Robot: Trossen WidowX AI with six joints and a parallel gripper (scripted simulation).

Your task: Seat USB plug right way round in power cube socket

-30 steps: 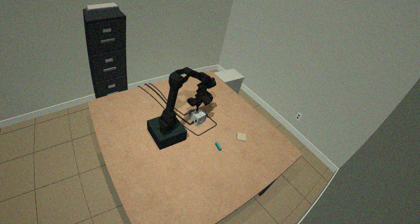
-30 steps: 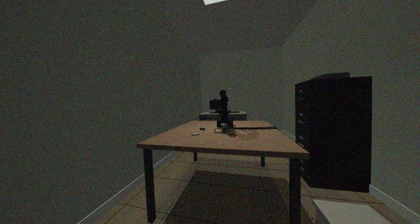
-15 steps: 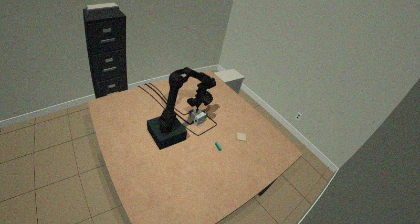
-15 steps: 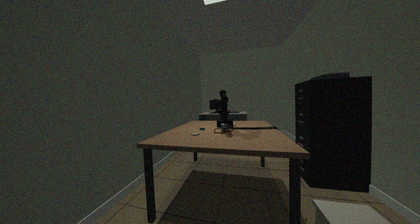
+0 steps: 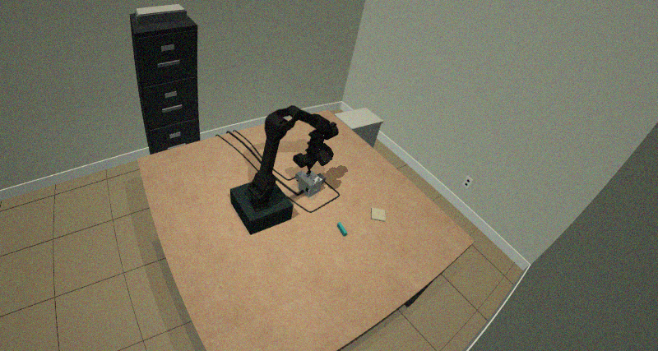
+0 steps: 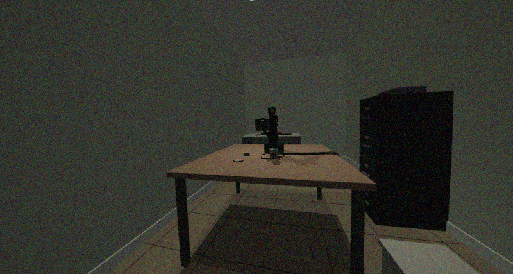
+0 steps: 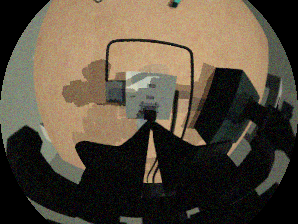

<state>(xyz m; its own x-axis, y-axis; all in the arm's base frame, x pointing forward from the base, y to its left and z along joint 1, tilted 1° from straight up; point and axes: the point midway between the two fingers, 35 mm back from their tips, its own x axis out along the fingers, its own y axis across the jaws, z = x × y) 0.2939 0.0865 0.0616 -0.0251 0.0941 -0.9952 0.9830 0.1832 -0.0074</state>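
Right now my gripper tip is 20 mm above the dark USB plug. From my gripper tip the other things lie so: flat beige pad (220 mm ahead, 300 mm to the right, 110 mm below); teal marker (300 mm to the right, 110 mm below).
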